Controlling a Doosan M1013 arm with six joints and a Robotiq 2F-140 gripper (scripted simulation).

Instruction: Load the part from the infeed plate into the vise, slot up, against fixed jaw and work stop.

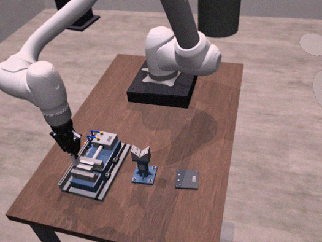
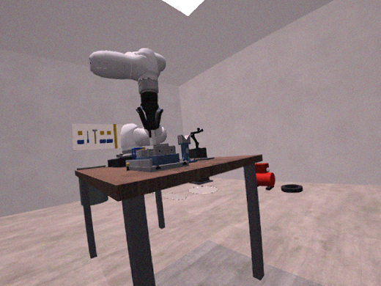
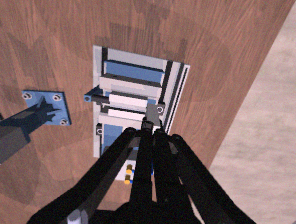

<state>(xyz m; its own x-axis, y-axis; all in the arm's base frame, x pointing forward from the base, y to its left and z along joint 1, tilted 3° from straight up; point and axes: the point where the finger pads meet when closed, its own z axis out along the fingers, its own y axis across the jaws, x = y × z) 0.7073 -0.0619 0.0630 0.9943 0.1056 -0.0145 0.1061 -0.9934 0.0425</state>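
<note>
Right now my hand is 40 mm to the right of the part and 40 mm above it. Round my hand: fixed jaw (60 mm below, 40 mm to the left, 20 mm ahead); then work stop (80 mm to the left, 50 mm below, 10 mm behind); then moving jaw (60 mm below, 40 mm behind, 30 mm to the left).
</note>
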